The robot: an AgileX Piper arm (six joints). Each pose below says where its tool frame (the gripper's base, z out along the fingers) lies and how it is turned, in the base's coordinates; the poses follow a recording.
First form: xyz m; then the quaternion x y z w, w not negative.
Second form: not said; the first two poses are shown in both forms.
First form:
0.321, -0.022, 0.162, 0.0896, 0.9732, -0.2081, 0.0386
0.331, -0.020, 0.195, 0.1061, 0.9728, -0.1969, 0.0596
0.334, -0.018, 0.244, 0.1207, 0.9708, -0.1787, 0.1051
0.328, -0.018, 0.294, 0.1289, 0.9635, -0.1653, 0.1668
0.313, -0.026, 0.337, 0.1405, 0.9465, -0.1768, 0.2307
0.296, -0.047, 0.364, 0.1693, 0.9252, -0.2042, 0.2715
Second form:
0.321, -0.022, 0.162, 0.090, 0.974, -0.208, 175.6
0.331, -0.020, 0.195, 0.106, 0.975, -0.197, 173.2
0.334, -0.018, 0.244, 0.121, 0.976, -0.180, 167.9
0.328, -0.018, 0.294, 0.131, 0.977, -0.168, 160.8
0.313, -0.026, 0.337, 0.144, 0.973, -0.182, 153.3
0.296, -0.047, 0.364, 0.176, 0.961, -0.212, 148.5

